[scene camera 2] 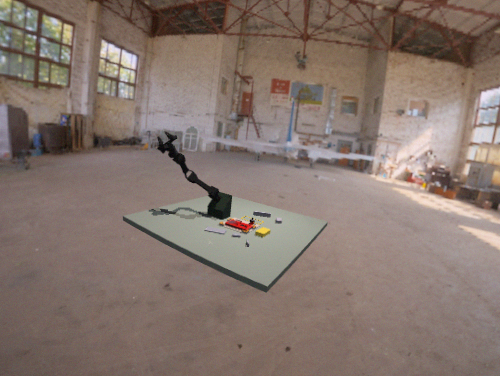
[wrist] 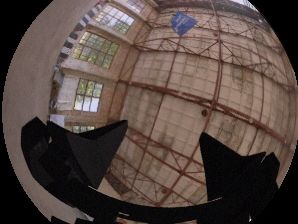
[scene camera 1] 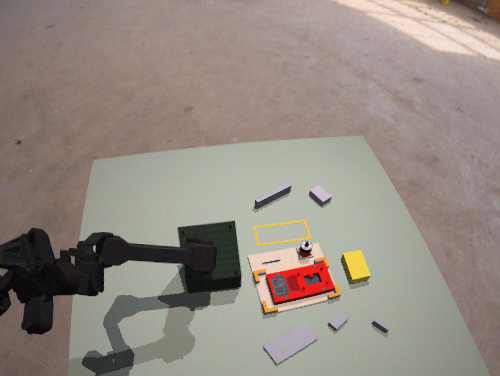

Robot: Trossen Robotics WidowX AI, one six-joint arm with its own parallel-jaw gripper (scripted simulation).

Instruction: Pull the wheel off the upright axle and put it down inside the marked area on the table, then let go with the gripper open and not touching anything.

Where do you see a red fixture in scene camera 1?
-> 295, 284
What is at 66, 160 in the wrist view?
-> My gripper.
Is my gripper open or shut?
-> Open.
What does my gripper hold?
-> Nothing.
